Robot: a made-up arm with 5 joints. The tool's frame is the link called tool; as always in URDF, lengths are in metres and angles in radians.
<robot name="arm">
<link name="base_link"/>
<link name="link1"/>
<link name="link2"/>
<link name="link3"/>
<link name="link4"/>
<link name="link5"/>
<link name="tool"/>
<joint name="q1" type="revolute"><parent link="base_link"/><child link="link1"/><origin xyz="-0.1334 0.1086 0.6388" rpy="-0.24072 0.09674 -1.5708"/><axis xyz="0 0 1"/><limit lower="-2.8" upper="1.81"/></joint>
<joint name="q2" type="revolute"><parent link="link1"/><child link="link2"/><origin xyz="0.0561 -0.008 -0.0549" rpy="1.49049 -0.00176 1.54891"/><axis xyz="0 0 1"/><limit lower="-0.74" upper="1.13"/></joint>
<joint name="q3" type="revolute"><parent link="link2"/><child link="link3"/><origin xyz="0.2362 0.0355 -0.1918" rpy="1.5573 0.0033 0.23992"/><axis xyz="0 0 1"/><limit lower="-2.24" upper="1.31"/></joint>
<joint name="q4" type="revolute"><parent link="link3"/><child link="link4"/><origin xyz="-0.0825 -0.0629 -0.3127" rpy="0.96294 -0.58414 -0.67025"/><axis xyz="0 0 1"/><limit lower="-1.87" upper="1.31"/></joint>
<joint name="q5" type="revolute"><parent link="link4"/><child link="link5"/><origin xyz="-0.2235 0.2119 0.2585" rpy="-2.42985 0.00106 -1.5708"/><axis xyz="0 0 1"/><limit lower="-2.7" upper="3.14"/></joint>
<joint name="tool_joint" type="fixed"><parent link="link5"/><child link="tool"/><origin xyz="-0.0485 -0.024 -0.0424" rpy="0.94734 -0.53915 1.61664"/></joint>
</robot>
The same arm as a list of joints. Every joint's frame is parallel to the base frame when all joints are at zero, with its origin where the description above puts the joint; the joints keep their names.
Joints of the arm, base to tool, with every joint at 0 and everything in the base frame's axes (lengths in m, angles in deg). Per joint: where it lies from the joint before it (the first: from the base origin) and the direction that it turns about. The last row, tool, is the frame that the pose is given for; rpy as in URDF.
q1: xyz -0.1334 0.1086 0.6388 axis 0.238406 -0.093802 0.966625
q2: xyz -0.0209 -0.0509 -0.0566 axis -0.0022 -0.999906 -0.0135
q3: xyz 0.2383 0.1916 -0.0191 axis 0 0 -1
q4: xyz -0.0826 0.0628 0.3127 axis -0.757223 0.446814 -0.476415
q5: xyz -0.3416 -0.1549 -0.1450 axis 1 0 0
tool: xyz -0.0424 -0.0189 -0.0507 rpy -62.19 -36.68 -50.19
Joint limits (deg, base to tool): -160.43..103.71 -42.40..64.74 -128.34..75.06 -107.14..75.06 -154.70..179.91

